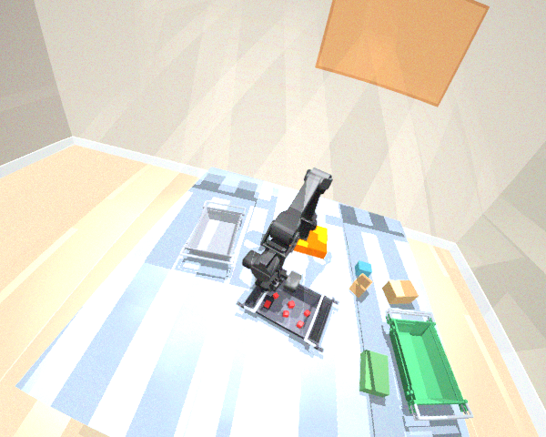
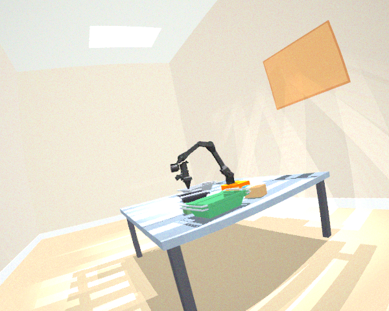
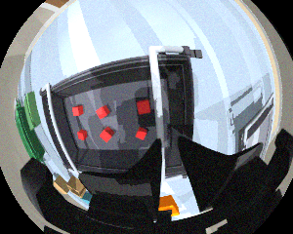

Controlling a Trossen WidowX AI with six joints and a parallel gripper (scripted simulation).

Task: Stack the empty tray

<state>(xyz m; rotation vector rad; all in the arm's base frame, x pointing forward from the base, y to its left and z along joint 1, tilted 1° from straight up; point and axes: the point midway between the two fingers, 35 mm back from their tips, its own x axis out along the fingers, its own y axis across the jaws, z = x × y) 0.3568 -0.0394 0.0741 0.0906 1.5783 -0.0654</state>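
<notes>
My gripper tip is 300 mm to the left of the clear tray, 170 mm past it and 40 mm above it. The rest, counted from my gripper tip: green block (430 mm to the left, 110 mm ahead, 70 mm below); then tan wedge (530 mm to the left, 260 mm behind, 60 mm below); then cyan block (360 mm to the left, 320 mm behind, 60 mm below).
</notes>
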